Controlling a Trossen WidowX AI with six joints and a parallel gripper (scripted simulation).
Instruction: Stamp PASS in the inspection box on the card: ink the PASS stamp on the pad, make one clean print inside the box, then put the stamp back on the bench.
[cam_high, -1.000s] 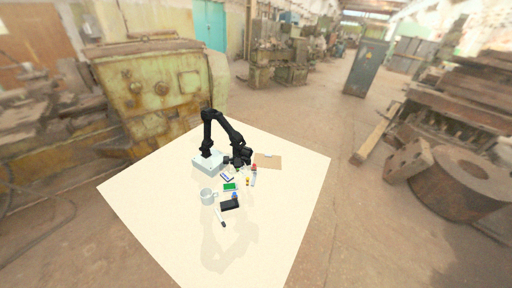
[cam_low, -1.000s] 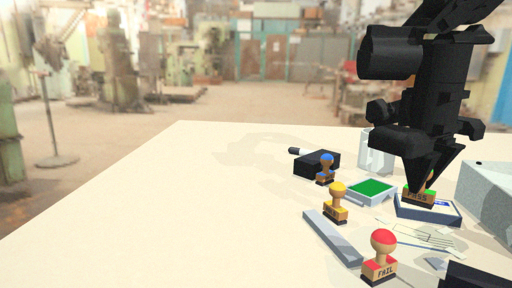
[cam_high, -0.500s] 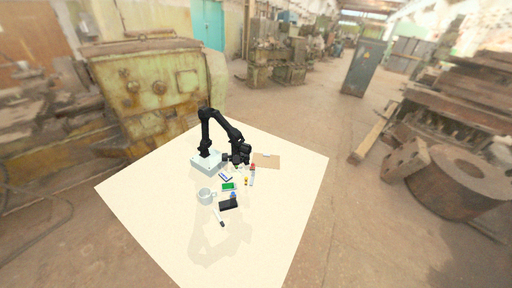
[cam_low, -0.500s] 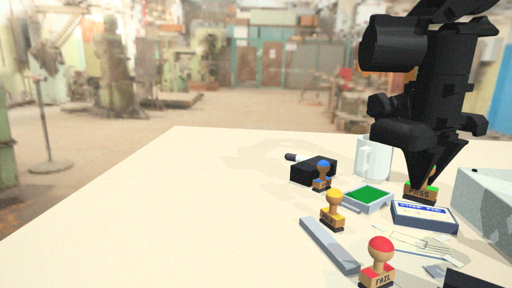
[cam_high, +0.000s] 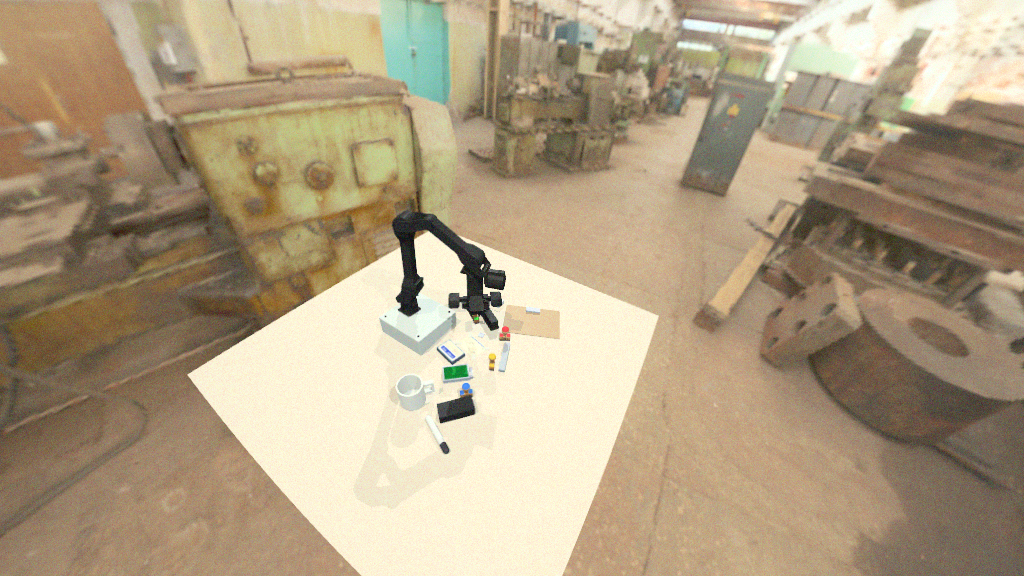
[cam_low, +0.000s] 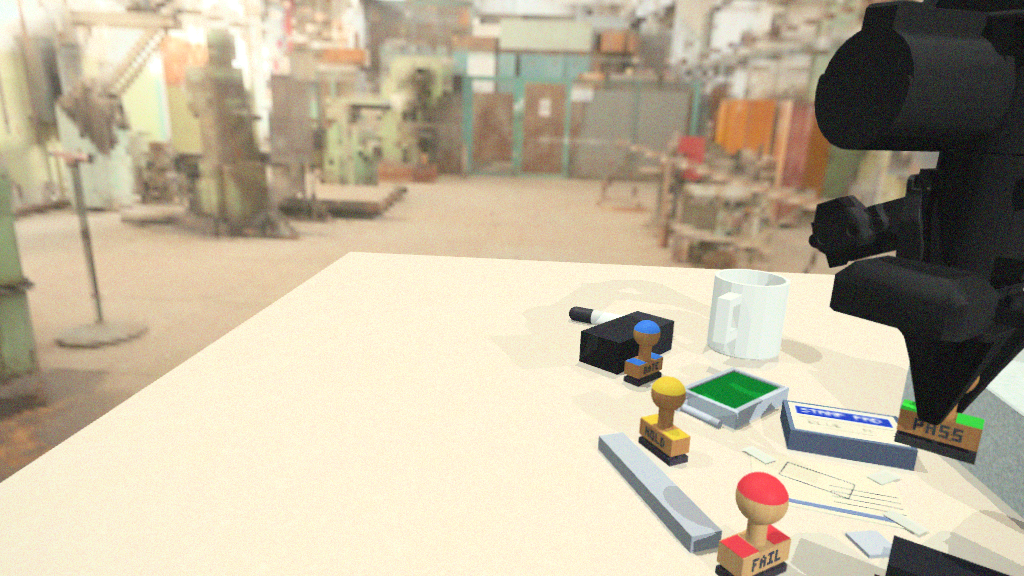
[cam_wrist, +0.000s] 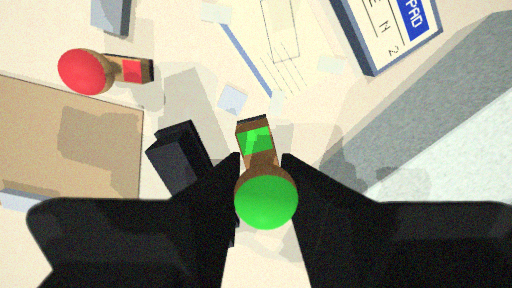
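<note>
Now: gripper tip 9 cm above the card, 6 cm to the left of it and 3 cm short of it. Round my gripper tip: red FAIL stamp (11 cm ahead, 7 cm below, 4 cm to the left); PASS stamp (right at my gripper tip); blue stamp pad box (13 cm to the right, 8 cm below, 1 cm behind).
</note>
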